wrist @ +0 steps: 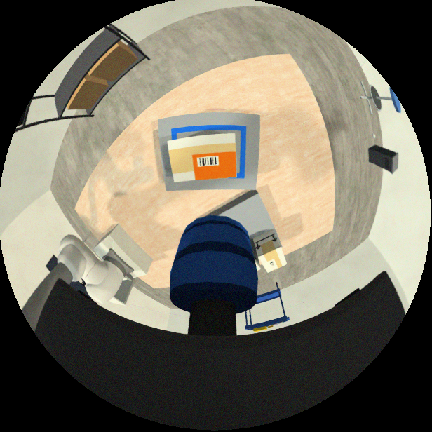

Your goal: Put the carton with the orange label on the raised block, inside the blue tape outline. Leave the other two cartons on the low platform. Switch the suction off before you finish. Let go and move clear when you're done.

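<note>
The carton with the orange label (pixel 214 166) lies flat on the grey raised block (pixel 210 185). The blue tape outline (pixel 242 150) shows above it, on its right and at its upper left corner. The carton hides the rest of the left and lower tape, so I cannot tell whether it overlaps them. My blue suction cup (pixel 214 226) is open, high above and apart from the carton, with nothing on it. Another carton (pixel 271 256), tan and white, stands at the far end of the low grey platform (pixel 252 214). The third carton cannot be made out; the cup hides part of the platform.
A shelf rack (pixel 82 62) with brown boxes stands at the upper left. A white robot arm (pixel 102 282) and a pale box (pixel 131 252) are at the lower left. A black box (pixel 383 158) and a blue stool (pixel 395 99) are at the right. A blue cart (pixel 269 296) stands below the platform.
</note>
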